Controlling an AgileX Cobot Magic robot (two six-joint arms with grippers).
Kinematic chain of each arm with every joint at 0, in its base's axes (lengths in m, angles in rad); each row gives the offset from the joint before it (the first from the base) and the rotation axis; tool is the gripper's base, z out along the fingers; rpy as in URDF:
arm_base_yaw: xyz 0 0 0.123 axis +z
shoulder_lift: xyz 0 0 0 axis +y
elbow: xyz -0.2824 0 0.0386 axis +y
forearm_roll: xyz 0.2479 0 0.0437 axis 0.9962 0 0.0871
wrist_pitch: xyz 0 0 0 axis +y
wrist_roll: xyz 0.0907 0 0.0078 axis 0.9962 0 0.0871
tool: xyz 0 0 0 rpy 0 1.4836 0
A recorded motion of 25 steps. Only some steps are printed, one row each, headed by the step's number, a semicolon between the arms.
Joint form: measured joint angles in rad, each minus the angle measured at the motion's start. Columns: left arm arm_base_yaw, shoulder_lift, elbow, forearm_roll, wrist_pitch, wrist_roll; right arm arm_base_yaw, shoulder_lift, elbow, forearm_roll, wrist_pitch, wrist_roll.
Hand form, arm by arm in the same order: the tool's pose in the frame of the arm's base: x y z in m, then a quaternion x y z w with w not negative. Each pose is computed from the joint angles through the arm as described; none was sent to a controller.
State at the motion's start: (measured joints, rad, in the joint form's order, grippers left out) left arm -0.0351 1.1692 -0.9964 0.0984 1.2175 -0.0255; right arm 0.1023 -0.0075 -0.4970 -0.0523 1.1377 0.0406
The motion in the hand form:
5: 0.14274 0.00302 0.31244 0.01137 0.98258 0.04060 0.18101; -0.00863 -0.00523 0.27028 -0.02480 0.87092 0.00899 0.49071
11: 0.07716 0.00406 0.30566 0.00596 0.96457 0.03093 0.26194; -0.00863 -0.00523 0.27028 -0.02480 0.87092 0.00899 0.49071
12: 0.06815 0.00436 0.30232 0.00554 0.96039 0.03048 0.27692; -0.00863 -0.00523 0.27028 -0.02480 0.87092 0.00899 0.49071
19: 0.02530 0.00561 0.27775 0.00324 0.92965 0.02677 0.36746; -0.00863 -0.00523 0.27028 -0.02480 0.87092 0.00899 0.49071
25: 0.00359 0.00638 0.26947 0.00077 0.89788 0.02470 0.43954; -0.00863 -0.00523 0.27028 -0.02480 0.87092 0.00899 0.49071
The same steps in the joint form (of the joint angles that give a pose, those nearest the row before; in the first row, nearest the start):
5: 0.0000 -0.2474 0.1458 -0.0046 0.0076 -0.0021; 0.0000 0.0000 0.0000 0.0000 0.0000 0.0000
11: 0.0001 -0.5665 0.2897 -0.0197 0.0164 -0.0031; 0.0000 0.0000 0.0000 0.0000 0.0000 0.0000
12: -0.0001 -0.6178 0.3150 -0.0196 0.0112 -0.0033; 0.0000 0.0000 0.0000 0.0000 0.0000 0.0000
19: 0.0001 -0.9078 0.4533 -0.0215 -0.0288 -0.0031; 0.0000 0.0000 0.0000 0.0000 0.0000 0.0000
25: 0.0000 -1.0818 0.4975 -0.0205 -0.0566 -0.0041; 0.0000 0.0000 0.0000 0.0000 0.0000 0.0000

